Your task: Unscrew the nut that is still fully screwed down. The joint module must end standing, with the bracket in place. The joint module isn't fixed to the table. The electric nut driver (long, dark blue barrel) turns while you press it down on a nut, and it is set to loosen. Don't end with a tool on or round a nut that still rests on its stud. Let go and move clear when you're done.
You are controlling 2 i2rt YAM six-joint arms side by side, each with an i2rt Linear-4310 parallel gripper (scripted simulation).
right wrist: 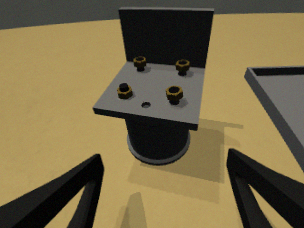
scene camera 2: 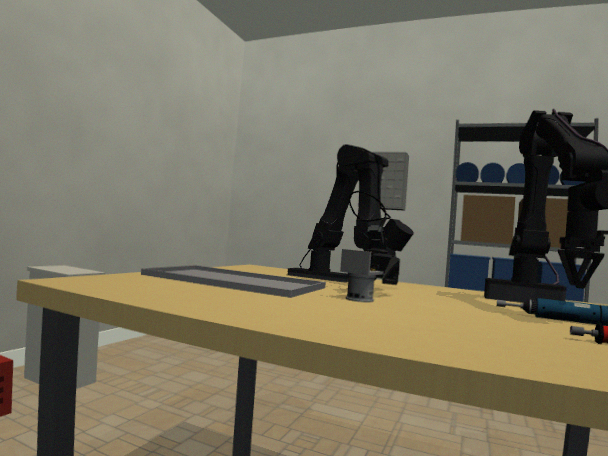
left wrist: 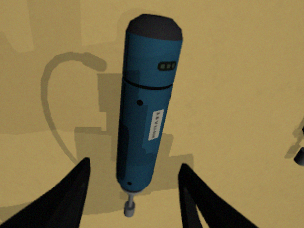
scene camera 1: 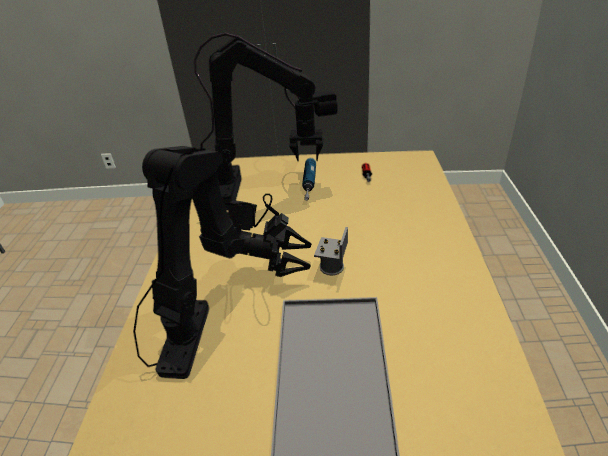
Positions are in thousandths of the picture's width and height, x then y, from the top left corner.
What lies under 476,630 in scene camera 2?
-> A grey tray.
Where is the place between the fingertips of my left gripper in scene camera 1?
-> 506,352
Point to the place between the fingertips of my right gripper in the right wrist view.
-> At 538,700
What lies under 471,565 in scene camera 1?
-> My right gripper.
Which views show my left gripper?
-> Scene camera 2, the left wrist view and scene camera 1 only.
